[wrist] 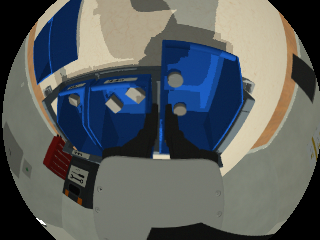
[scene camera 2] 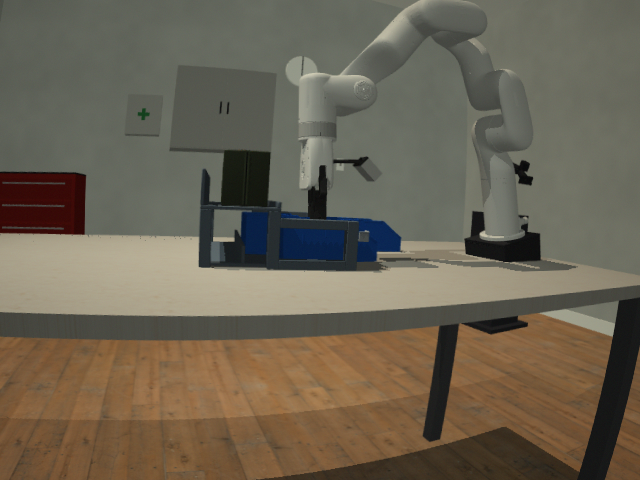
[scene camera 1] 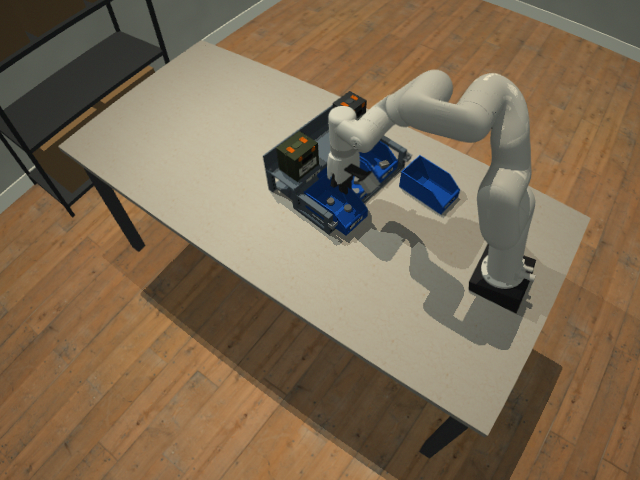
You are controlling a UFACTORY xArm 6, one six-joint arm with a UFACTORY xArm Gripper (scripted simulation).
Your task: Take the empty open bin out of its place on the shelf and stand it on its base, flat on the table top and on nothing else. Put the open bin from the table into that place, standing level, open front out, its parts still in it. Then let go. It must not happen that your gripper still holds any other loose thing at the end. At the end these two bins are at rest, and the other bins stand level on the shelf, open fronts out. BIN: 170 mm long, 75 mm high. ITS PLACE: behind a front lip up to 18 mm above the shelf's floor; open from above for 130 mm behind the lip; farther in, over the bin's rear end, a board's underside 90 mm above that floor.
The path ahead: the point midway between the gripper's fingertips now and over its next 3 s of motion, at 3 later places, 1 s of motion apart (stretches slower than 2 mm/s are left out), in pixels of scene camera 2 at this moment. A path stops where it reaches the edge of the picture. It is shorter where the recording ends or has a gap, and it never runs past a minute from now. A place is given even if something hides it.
The gripper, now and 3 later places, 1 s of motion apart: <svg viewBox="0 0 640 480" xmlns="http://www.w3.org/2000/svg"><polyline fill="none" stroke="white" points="317,227 318,204 319,185 321,182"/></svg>
